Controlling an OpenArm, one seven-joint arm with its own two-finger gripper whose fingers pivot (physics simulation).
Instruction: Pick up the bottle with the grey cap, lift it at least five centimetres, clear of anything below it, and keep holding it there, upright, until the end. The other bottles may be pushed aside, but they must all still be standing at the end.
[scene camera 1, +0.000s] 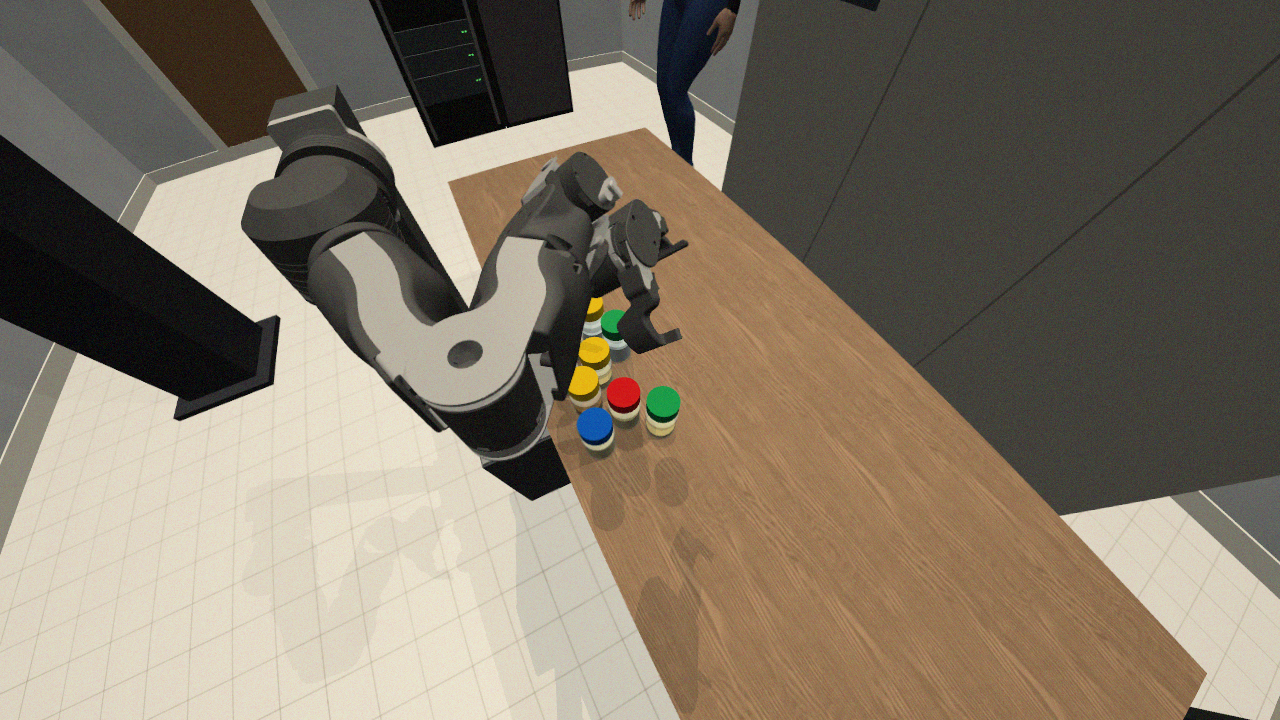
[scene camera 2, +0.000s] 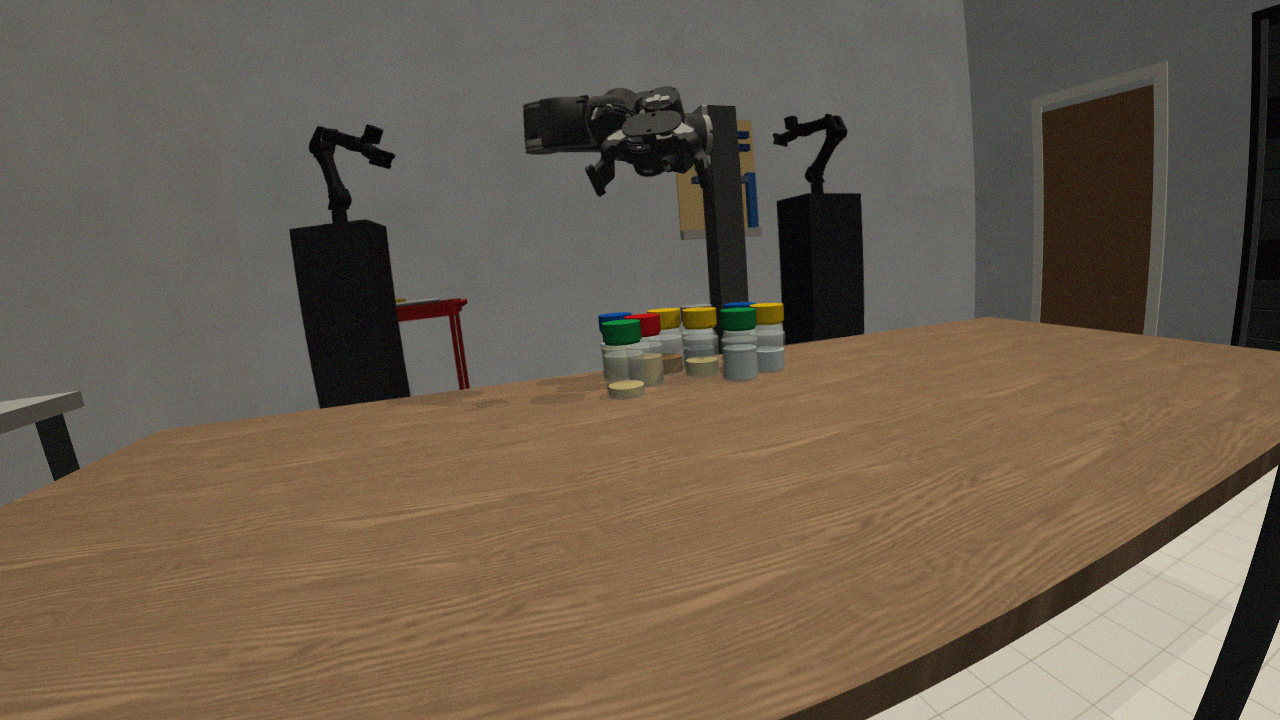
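Note:
The grey-capped bottle shows in scene camera 2 as a thin strip of grey cap (scene camera 2: 698, 305) behind a yellow-capped bottle (scene camera 1: 594, 351) (scene camera 2: 699, 318); it does not show in scene camera 1, where the arm covers that area. Around it stand a green-capped bottle (scene camera 1: 614, 323) (scene camera 2: 738, 318), a red-capped bottle (scene camera 1: 623, 394) (scene camera 2: 646, 324), another green-capped bottle (scene camera 1: 662, 402) (scene camera 2: 621, 331) and a blue-capped bottle (scene camera 1: 595, 426) (scene camera 2: 614, 316). The bottles in view are upright. My gripper (scene camera 1: 680, 291) (scene camera 2: 651, 181) is open and empty, high above the bottles, with its fingers spread.
More yellow-capped bottles (scene camera 1: 584, 383) (scene camera 2: 768, 312) and a second blue cap (scene camera 2: 737, 305) are in the same group. The bottles stand on the wooden table (scene camera 1: 805, 429) (scene camera 2: 626, 537), near its edge on the arm's side. A person (scene camera 1: 677, 76) stands beyond the table's far end.

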